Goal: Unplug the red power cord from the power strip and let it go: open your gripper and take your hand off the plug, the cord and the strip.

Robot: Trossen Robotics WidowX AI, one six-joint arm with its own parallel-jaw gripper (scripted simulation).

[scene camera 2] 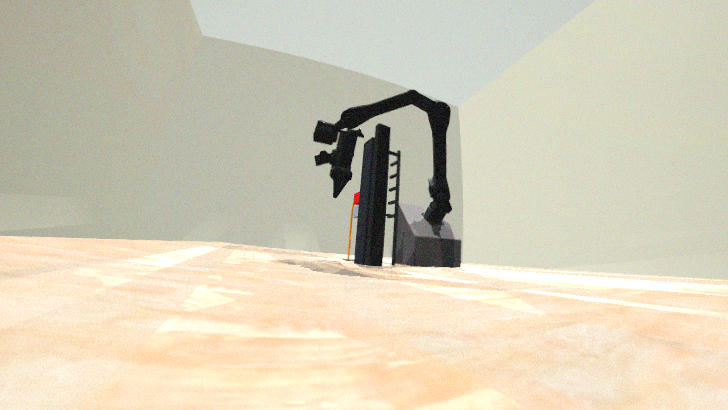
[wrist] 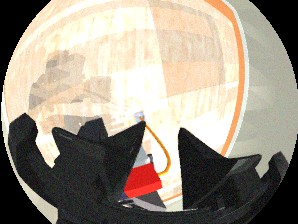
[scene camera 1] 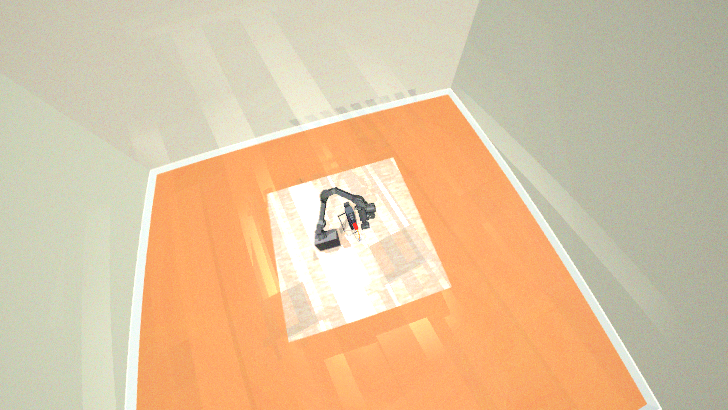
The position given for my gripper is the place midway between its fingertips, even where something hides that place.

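There is a red plug [wrist: 142, 180] that I can see. My own gripper [wrist: 162, 128] is visible too, and I see the gripper [scene camera 2: 334, 196] as well.
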